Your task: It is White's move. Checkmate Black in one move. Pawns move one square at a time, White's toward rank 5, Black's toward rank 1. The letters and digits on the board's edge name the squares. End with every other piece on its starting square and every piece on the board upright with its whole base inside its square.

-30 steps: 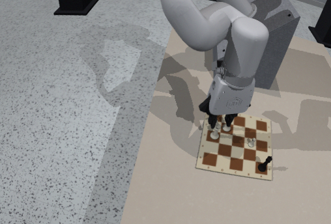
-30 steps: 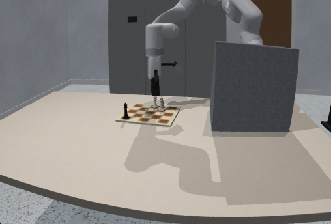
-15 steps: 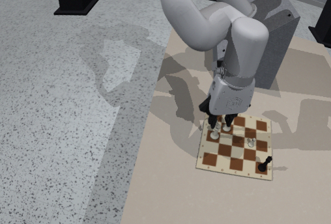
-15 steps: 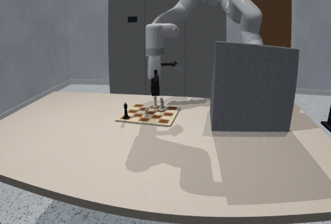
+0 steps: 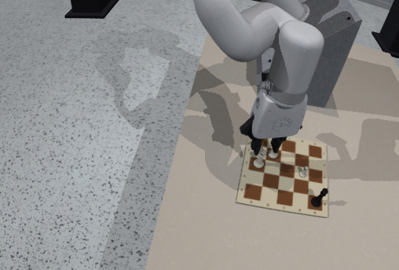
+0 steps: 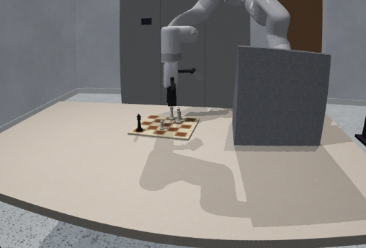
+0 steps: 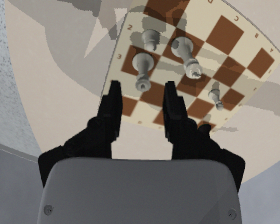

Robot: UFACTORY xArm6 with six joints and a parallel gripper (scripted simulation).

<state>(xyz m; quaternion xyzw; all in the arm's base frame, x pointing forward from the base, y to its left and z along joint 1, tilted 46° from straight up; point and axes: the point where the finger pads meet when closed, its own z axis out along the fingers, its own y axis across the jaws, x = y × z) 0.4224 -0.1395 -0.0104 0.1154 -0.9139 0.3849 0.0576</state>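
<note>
My hand is 50 mm above the tall white piece, 40 mm to the right of it and 30 mm past it. Also, from my hand: chessboard: 80 mm below, 70 mm to the left, 10 mm ahead; black king: 140 mm to the left, 90 mm ahead, 50 mm below.
</note>
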